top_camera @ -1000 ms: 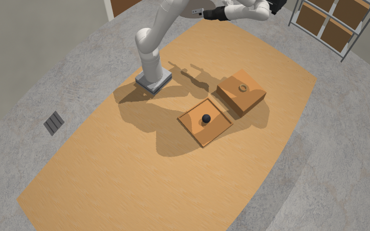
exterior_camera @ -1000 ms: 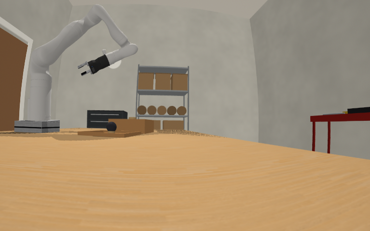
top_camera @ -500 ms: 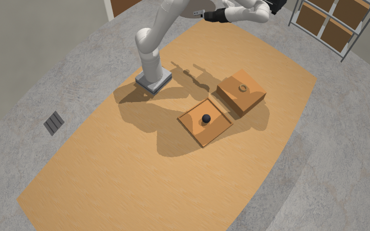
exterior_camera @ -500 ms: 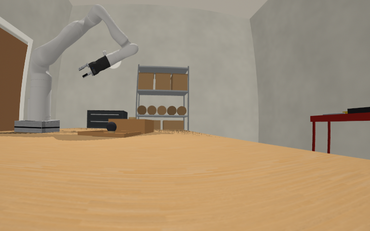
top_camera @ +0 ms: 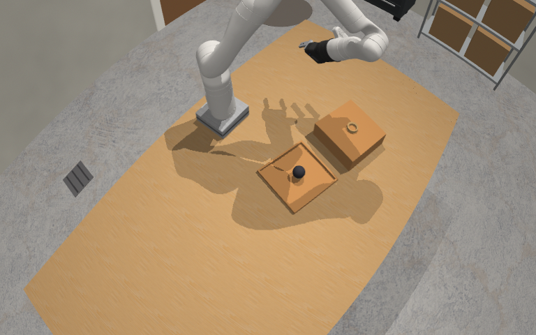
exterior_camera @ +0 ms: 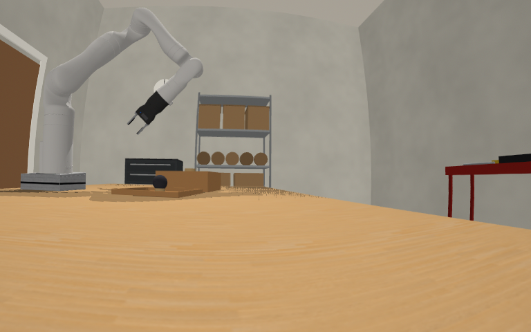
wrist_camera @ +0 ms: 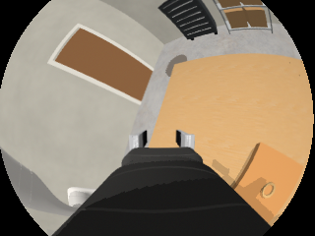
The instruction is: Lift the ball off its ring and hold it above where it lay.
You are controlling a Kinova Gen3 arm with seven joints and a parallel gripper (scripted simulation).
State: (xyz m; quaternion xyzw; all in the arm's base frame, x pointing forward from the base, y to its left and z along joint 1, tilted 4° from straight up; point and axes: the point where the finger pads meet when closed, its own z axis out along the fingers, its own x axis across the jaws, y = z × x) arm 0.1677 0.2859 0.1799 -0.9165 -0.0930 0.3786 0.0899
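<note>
My gripper is now 310 mm to the left of the dark ball, 220 mm above it and 180 mm short of it. Round my hand: brown stand: 250 mm ahead, 200 mm below, 70 mm to the right; then shallow tray: 310 mm to the right, 240 mm below, 180 mm ahead.
</note>
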